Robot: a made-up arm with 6 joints.
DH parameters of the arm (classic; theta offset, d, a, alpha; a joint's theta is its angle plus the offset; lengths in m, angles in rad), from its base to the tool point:
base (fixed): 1.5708 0.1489 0 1.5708
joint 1: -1.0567 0 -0.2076 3.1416
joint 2: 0.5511 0 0.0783 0
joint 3: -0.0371 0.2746 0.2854 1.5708
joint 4: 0 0.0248 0.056 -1.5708
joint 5: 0 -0.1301 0.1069 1.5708
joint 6: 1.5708 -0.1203 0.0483 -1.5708
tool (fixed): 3.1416 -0.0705 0 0
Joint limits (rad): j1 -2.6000..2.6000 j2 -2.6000..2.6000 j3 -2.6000..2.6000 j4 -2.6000..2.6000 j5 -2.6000..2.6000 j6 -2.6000..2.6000
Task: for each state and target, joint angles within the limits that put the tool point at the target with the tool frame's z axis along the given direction. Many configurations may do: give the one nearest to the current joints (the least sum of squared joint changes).
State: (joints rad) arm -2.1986 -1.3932 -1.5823 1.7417 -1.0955 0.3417
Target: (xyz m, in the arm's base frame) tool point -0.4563 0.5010 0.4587 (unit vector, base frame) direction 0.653 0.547 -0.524
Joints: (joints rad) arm -1.8708 -1.7990 -2.3077 1.0571 -0.9680 0.4268
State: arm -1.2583 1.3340 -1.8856 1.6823 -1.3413 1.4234
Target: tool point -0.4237 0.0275 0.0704 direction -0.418 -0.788 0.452
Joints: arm -1.2278 1.6009 -1.9216 2.0956 -1.7932 0.5300
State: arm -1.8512 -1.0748 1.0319 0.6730 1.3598 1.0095
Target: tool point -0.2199 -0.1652 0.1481 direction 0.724 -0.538 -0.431
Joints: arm -1.7145 -1.1688 0.6994 0.8228 1.2057 1.3151
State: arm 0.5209 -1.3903 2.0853 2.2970 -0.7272 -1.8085
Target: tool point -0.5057 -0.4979 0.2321 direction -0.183 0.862 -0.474
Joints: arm -0.1390 -1.0764 2.5153 1.6522 -1.0755 -2.1312
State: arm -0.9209 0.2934 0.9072 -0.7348 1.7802 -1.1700
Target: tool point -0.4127 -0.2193 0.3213 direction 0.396 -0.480 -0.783
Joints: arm -0.3893 0.2209 0.7274 -1.4617 2.1903 -0.6446
